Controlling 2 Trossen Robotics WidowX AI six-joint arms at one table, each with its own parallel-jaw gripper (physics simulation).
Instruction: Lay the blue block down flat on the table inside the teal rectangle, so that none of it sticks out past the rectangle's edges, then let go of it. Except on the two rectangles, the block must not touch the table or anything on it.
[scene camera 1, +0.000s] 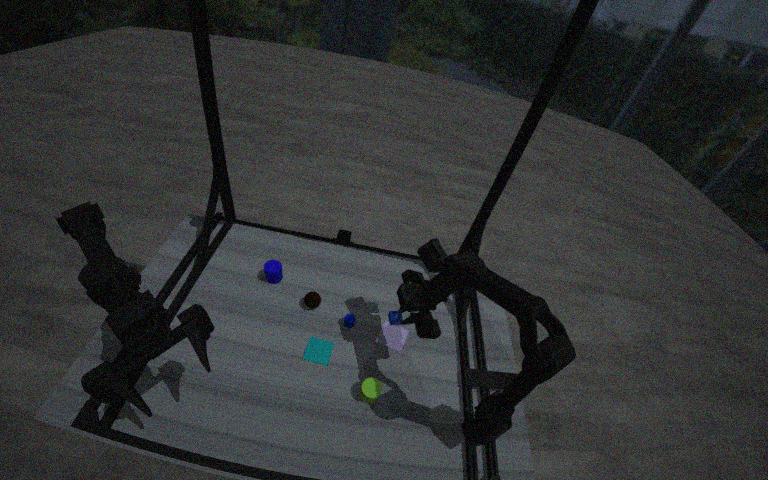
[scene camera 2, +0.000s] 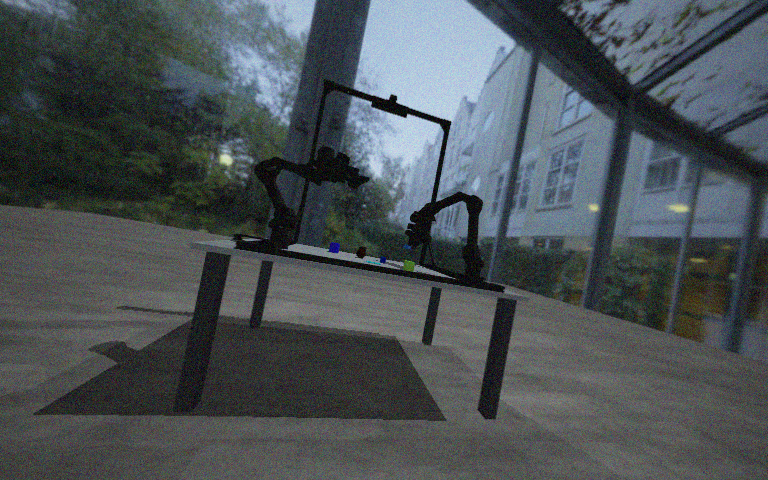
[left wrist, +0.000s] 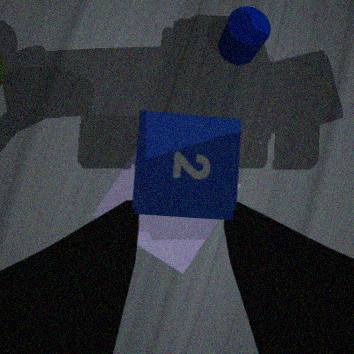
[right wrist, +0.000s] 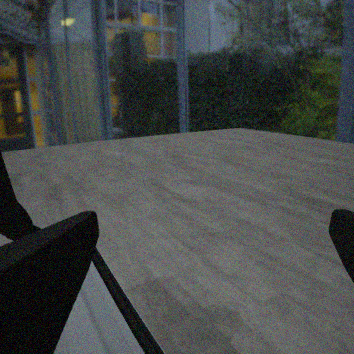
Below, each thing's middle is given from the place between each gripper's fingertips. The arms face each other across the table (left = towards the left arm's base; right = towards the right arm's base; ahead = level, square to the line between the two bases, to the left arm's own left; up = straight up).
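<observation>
Pale lilac rectangle (left wrist: 175, 240): my right hand 340 mm above it, 380 mm past it, 310 mm to the right of it. Left gripper 100 mm above the rectangle. By its middle, the rectangle is nearer to my left gripper than to my right hand.
</observation>
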